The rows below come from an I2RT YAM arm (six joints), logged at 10 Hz.
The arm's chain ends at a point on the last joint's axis. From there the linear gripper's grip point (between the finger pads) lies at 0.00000 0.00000 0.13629 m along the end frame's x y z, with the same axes.
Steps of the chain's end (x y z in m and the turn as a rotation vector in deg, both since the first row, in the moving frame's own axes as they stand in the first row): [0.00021 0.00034 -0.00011 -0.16 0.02 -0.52]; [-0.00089 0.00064 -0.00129 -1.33 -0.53 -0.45]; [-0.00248 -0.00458 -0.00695 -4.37 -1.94 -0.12]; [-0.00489 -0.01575 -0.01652 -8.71 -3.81 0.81]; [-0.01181 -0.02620 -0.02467 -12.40 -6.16 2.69]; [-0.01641 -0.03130 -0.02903 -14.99 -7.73 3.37]
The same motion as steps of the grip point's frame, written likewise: [0.00026 0.00072 -0.00011 -0.16 0.02 -0.52]; [-0.00214 0.00381 -0.00133 -1.33 -0.53 -0.45]; [-0.00708 0.00581 -0.00742 -4.37 -1.94 -0.12]; [-0.01406 0.00481 -0.01839 -8.71 -3.81 0.81]; [-0.02700 0.00266 -0.02863 -12.40 -6.16 2.69]; [-0.03556 0.00329 -0.03489 -14.99 -7.73 3.37]
